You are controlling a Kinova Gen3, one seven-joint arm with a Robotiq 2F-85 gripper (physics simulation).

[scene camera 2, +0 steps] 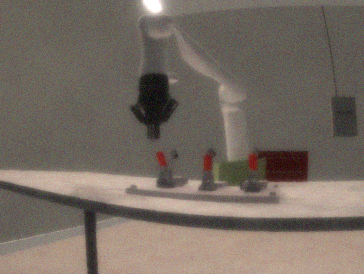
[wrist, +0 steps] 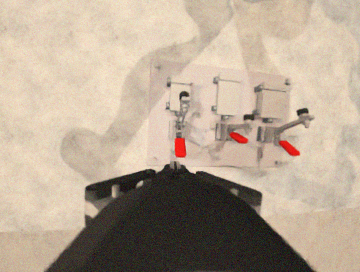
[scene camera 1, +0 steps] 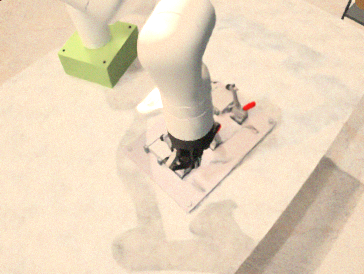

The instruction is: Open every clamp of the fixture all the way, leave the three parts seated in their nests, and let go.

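Where they show: gripper, fingertip midpoint: [scene camera 2: 153, 141] [wrist: 174, 168] [scene camera 1: 194, 164]; arm's base at its link origin: [scene camera 2: 239, 160] [scene camera 1: 96, 37].
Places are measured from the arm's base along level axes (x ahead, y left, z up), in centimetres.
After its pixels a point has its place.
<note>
The fixture plate [scene camera 1: 235, 155] @[y 2.8, x 53.6, z -8.4 cm] [scene camera 2: 200, 195] @[y 2.7, x 55.4, z -8.7 cm] [wrist: 159, 120] @[y -13.6, x 45.4, z -8.4 cm] lies on the table and bears three clamps with red handles. In the wrist view the left clamp [wrist: 180, 147] @[y -9.5, x 49.8, z -0.5 cm], middle clamp [wrist: 239, 137] @[y 0.9, x 47.4, z -0.5 cm] and right clamp [wrist: 290, 148] @[y 11.9, x 48.8, z -0.5 cm] show. In scene camera 2 their arms stand raised, the left one tilted; how far each is open is hard to tell. The left part [wrist: 179, 96], middle part [wrist: 229, 97] @[y 1.5, x 39.0, z -6.8 cm] and right part [wrist: 274, 102] @[y 12.4, x 39.0, z -6.3 cm] lie in their nests. My gripper [scene camera 2: 153, 134] @[y -10.6, x 52.2, z 2.9 cm] [wrist: 174, 168] @[y -10.6, x 52.2, z 2.9 cm] is shut and empty, above the left clamp. It hides that clamp in scene camera 1.
The green robot base [scene camera 1: 95, 57] @[y -4.9, x 6.5, z -0.8 cm] [scene camera 2: 235, 172] @[y 0.7, x 10.0, z -4.7 cm] stands behind the fixture. A red box [scene camera 2: 287, 166] shows beyond the table, and a grey panel [scene camera 2: 345, 116] is on the wall. The table's front edge [scene camera 2: 200, 221] @[y 8.1, x 70.8, z -10.9 cm] runs in front of the fixture.
</note>
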